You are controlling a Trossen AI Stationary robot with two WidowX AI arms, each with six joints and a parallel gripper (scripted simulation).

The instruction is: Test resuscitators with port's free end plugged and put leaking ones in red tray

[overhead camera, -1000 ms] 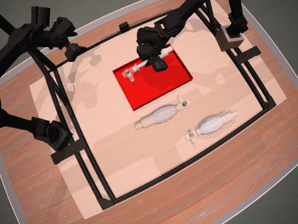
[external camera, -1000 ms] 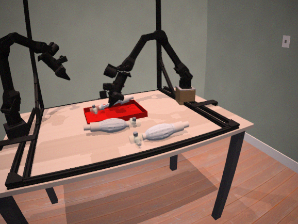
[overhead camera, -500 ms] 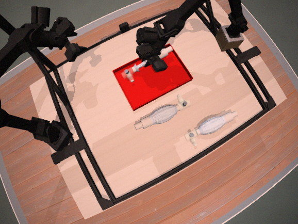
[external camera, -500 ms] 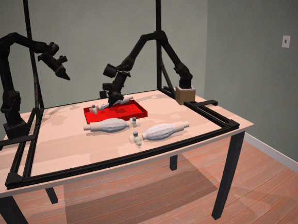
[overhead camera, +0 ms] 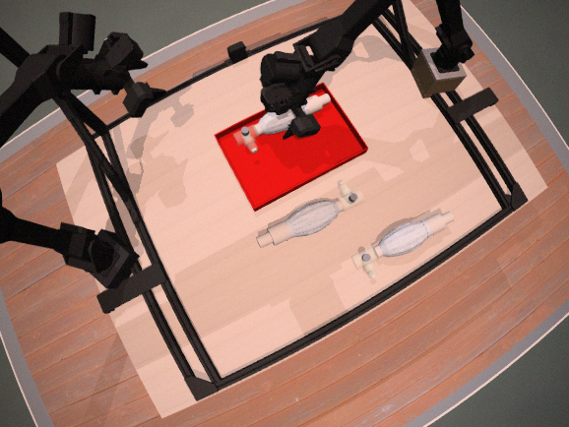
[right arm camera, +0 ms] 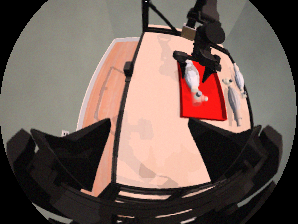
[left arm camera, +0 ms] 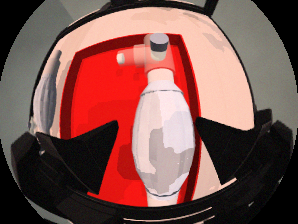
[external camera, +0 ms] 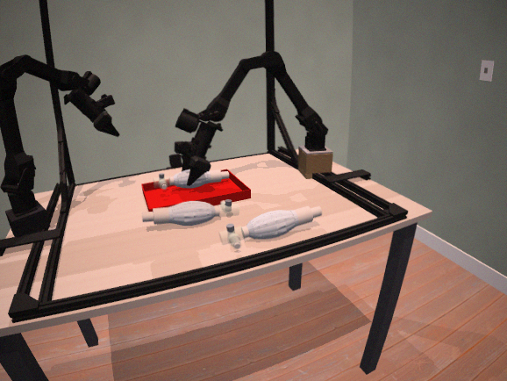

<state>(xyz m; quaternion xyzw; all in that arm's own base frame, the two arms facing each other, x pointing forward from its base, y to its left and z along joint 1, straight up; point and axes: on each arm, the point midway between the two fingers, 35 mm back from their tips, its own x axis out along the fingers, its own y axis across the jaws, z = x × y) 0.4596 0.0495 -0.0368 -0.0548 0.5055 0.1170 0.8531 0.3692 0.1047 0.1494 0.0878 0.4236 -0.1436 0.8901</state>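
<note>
Now: the red tray 6 cm ahead of my left hand, 1 cm to the right of it and 5 cm below it.
</note>
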